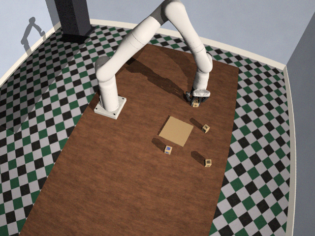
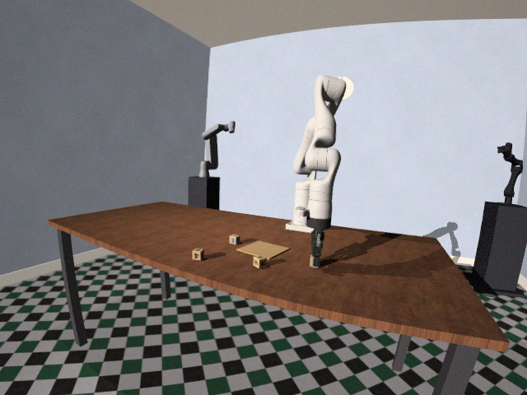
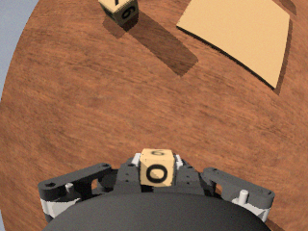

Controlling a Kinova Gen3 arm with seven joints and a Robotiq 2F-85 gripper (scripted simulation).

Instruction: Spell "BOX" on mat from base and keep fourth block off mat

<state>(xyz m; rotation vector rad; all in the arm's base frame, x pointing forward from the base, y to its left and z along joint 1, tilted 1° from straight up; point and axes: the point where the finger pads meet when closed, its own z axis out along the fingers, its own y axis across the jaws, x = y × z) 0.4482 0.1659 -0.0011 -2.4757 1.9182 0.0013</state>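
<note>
The tan mat is 20 cm to the right of my hand, 6 cm behind it and 2 cm below it.
</note>
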